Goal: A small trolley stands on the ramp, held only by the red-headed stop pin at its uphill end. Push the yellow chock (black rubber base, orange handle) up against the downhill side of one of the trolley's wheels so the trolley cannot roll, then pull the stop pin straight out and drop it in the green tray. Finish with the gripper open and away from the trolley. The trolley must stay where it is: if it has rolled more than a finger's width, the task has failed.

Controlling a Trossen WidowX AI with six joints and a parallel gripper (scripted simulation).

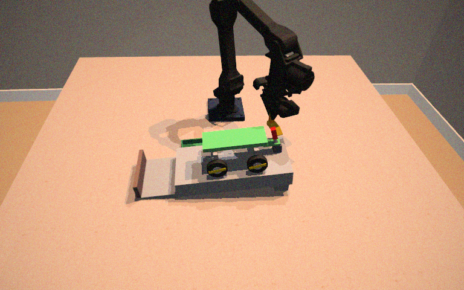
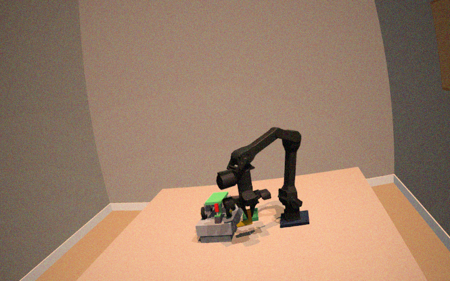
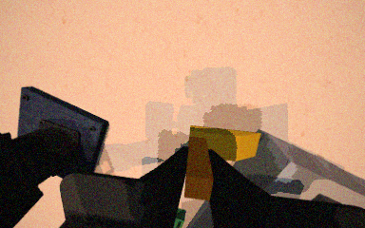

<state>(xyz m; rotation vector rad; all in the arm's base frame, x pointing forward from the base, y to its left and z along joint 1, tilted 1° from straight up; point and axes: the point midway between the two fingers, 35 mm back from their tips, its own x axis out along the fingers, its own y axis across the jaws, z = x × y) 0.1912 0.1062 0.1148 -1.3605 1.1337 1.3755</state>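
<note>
My gripper tip is 130 mm short of the red-headed stop pin, 30 mm to the left of it and 30 mm below it. Also, from my gripper tip: trolley: 130 mm ahead, 150 mm to the right, 10 mm above; grey ramp: 130 mm ahead, 160 mm to the right, 60 mm below; yellow chock: 20 mm ahead, 10 mm below.
</note>
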